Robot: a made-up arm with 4 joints.
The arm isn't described. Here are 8 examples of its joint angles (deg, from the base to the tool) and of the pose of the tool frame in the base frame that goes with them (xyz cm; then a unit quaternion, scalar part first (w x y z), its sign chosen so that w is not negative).
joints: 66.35 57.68 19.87 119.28
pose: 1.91 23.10 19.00 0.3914 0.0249 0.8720 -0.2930
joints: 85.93 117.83 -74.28 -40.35
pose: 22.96 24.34 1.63 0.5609 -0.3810 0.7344 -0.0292
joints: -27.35 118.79 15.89 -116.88
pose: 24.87 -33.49 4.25 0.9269 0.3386 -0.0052 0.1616
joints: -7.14 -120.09 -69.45 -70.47
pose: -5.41 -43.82 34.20 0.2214 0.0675 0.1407 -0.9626
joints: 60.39 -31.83 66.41 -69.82
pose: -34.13 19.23 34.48 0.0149 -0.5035 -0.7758 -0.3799
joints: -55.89 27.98 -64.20 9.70
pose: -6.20 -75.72 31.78 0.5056 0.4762 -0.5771 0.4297
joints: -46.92 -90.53 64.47 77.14
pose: -8.71 -9.81 17.52 0.3710 0.8692 -0.2286 -0.2337
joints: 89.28 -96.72 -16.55 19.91
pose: -13.88 10.30 24.31 0.1563 -0.8265 -0.4219 0.3385
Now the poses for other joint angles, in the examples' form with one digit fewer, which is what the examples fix.
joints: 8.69 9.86 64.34 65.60
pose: -17.1 11.9 -4.1 0.086 -0.854 0.095 -0.504
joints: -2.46 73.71 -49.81 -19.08
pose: 13.1 -42.0 -9.9 0.125 0.743 -0.535 0.382
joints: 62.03 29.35 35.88 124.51
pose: -6.2 25.3 21.4 0.464 -0.222 0.819 -0.255
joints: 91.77 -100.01 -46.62 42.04
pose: -10.2 5.2 9.2 0.110 0.908 0.187 -0.359
